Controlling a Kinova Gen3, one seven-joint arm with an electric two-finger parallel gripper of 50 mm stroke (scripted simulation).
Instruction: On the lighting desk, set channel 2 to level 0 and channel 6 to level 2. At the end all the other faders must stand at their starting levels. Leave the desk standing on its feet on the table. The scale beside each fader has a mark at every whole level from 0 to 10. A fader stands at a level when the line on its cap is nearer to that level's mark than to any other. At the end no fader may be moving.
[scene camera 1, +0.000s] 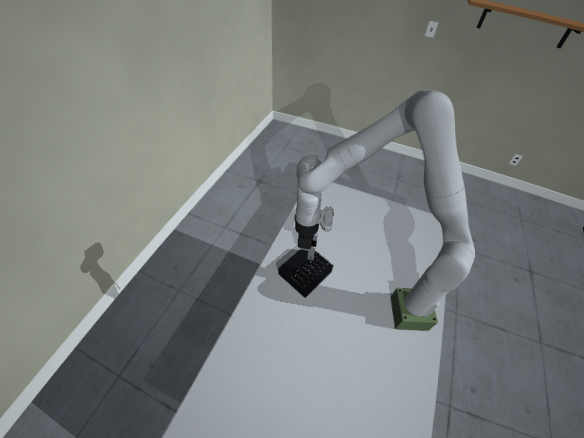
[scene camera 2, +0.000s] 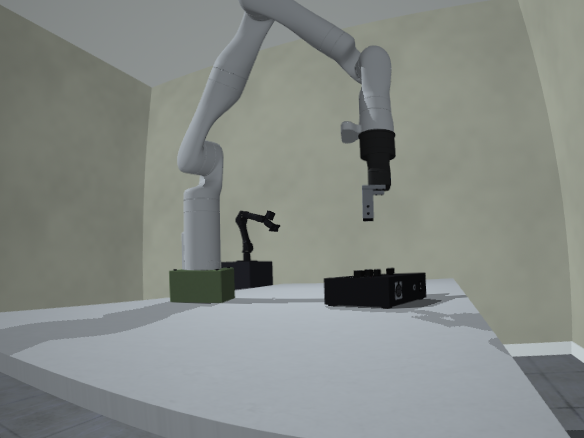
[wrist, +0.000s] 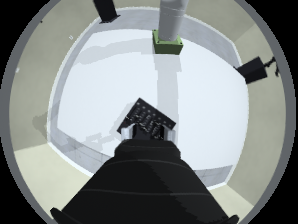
Labels:
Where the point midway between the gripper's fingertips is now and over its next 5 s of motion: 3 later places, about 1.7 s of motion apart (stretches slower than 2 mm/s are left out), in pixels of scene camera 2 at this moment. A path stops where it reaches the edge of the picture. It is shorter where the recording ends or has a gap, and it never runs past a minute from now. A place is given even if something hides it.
My gripper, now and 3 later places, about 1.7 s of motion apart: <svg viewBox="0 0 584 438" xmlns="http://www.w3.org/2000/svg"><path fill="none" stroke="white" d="M368 219L333 248L327 252L334 246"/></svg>

